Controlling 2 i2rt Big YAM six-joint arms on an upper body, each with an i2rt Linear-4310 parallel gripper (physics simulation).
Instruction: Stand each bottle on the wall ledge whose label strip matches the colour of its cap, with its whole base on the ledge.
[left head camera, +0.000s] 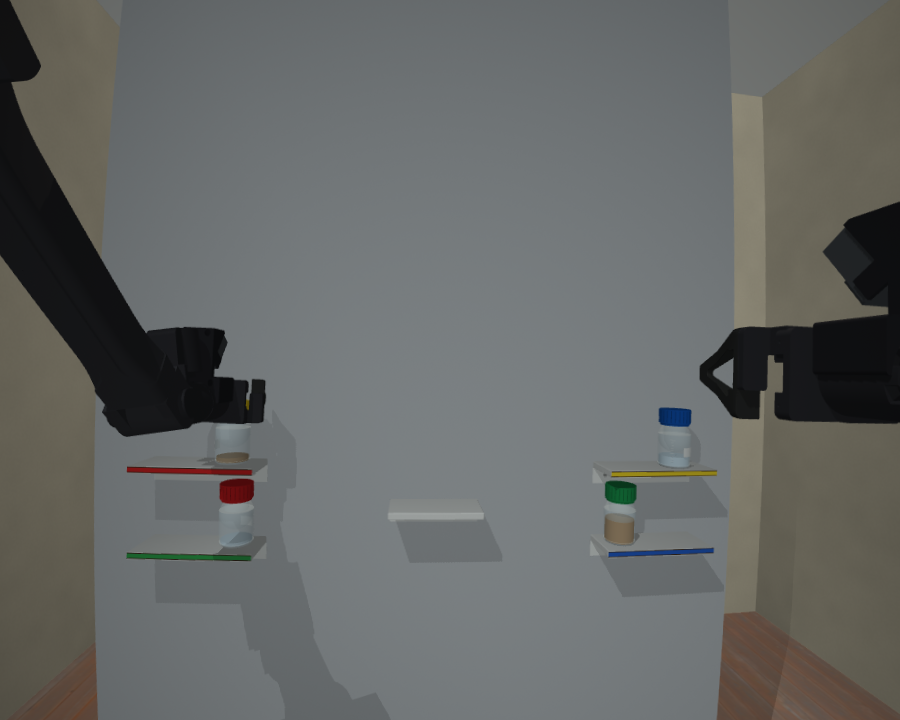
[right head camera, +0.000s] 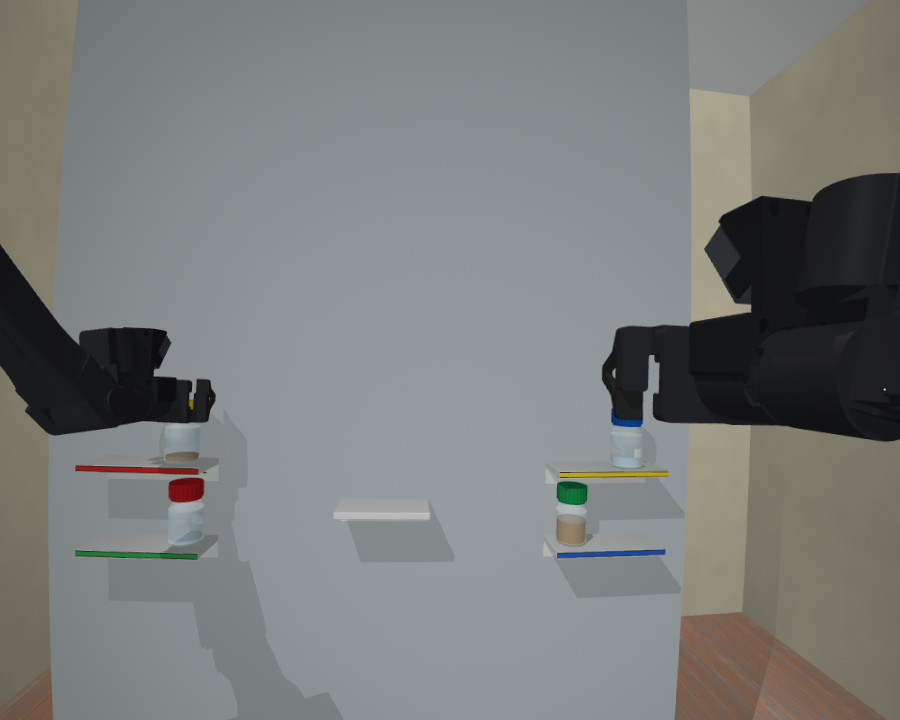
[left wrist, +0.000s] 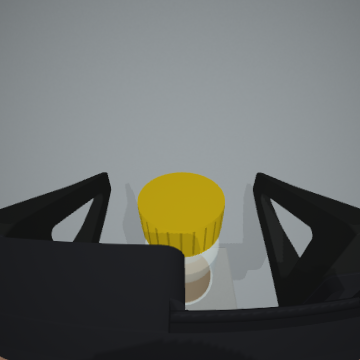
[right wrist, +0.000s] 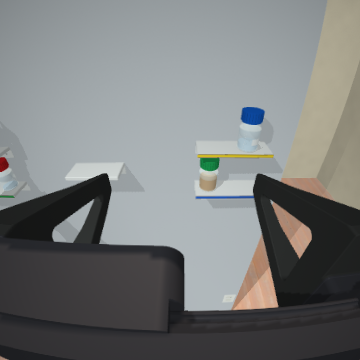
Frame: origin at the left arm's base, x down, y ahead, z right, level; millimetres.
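Seen in the pictures: left gripper, fingertip midpoint: (left head camera: 236, 397) (right head camera: 186, 396) (left wrist: 181, 180); right gripper, fingertip midpoint: (left head camera: 748, 374) (right head camera: 654, 374) (right wrist: 181, 181).
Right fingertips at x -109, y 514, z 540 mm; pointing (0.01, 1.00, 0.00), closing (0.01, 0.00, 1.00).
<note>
Pixels of each thing's top centre, then the offset from my right fingertips to it. "pt": a spot on its surface instead.
- yellow-capped bottle, top centre: (left wrist: 180, 196) (left head camera: 233, 400) (right head camera: 183, 400) dx +68, dy +398, dz -610 mm
- red-strip ledge, surface spot: (left head camera: 161, 463) (right head camera: 110, 462) pt dx +173, dy +376, dz -719 mm
- red-capped bottle, top centre: (left head camera: 237, 482) (right head camera: 186, 481) dx +208, dy +399, dz -602 mm
- green-strip ledge, surface spot: (left head camera: 168, 548) (right head camera: 117, 546) pt dx +313, dy +372, dz -704 mm
- blue-capped bottle, top centre: (right head camera: 627, 409) (left head camera: 675, 409) (right wrist: 252, 109) dx +68, dy +386, dz +173 mm
- yellow-strip ledge, top centre: (right head camera: 605, 466) (left head camera: 653, 465) (right wrist: 232, 146) dx +173, dy +394, dz +138 mm
- green-capped bottle, top centre: (right head camera: 572, 485) (left head camera: 620, 484) (right wrist: 209, 157) dx +208, dy +396, dz +77 mm
- blue-strip ledge, top centre: (right head camera: 602, 541) (left head camera: 650, 540) (right wrist: 226, 186) dx +313, dy +394, dz +138 mm
- plain white ledge, top centre: (left head camera: 435, 505) (right head camera: 383, 505) (right wrist: 94, 169) dx +243, dy +394, dz -262 mm
The yellow-capped bottle (left head camera: 232, 441) (right head camera: 182, 441) (left wrist: 181, 202) stands on the red-strip ledge (left head camera: 161, 463) (right head camera: 112, 462). My left gripper (left head camera: 256, 401) (right head camera: 202, 400) (left wrist: 181, 180) is open, its fingers on either side of the yellow cap. The red-capped bottle (left head camera: 236, 514) (right head camera: 185, 512) (right wrist: 5, 176) stands on the green-strip ledge (left head camera: 168, 548) (right head camera: 120, 546). The blue-capped bottle (left head camera: 674, 439) (right head camera: 626, 444) (right wrist: 250, 131) stands on the yellow-strip ledge (left head camera: 630, 467) (right head camera: 581, 468) (right wrist: 215, 148). The green-capped bottle (left head camera: 620, 518) (right head camera: 571, 518) (right wrist: 208, 176) stands on the blue-strip ledge (left head camera: 675, 544) (right head camera: 623, 544) (right wrist: 232, 189). My right gripper (right wrist: 181, 181) is open and empty, well short of the right-hand ledges.
A plain white ledge (left head camera: 435, 509) (right head camera: 381, 509) (right wrist: 95, 171) without a coloured strip sticks out from the grey wall between the two ledge pairs. Each pair is stacked one above the other, with a low gap between. A beige side wall (right wrist: 325, 100) stands at the right.
</note>
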